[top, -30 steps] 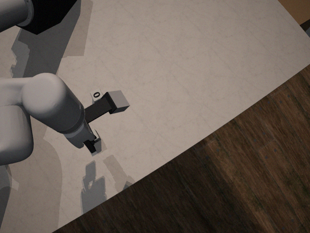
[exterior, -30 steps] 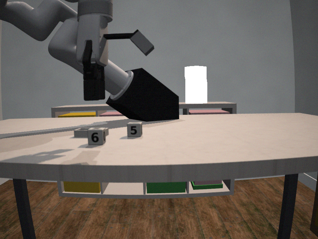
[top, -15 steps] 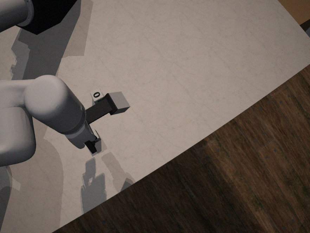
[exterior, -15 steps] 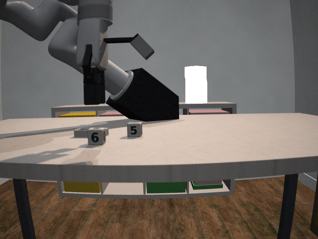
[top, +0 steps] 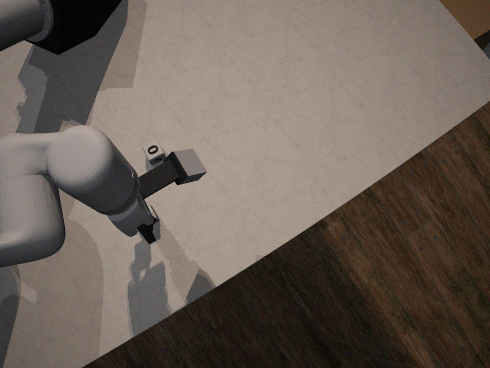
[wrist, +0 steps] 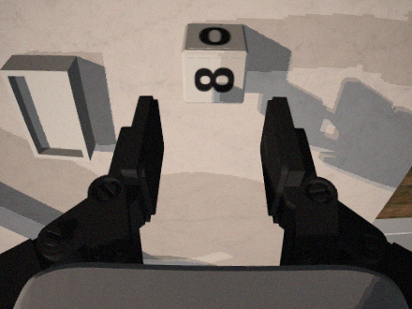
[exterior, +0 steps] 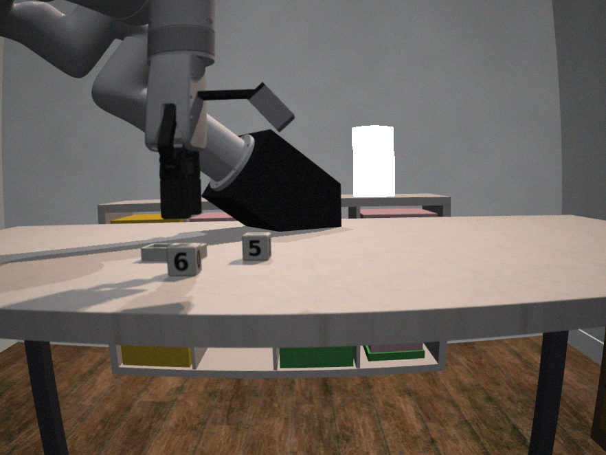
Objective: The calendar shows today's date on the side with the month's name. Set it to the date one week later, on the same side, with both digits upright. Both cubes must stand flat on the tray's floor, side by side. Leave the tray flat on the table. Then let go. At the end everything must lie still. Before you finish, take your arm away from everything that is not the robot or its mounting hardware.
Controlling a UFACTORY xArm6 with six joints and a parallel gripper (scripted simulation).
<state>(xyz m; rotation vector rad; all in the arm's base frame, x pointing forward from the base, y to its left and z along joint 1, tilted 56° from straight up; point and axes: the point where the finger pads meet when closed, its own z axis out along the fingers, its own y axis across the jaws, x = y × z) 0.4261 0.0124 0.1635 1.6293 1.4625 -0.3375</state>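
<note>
The white cube is 70 mm below my hand. Also, from my hand: grey tray: 110 mm behind, 70 mm below, 10 mm to the right.
</note>
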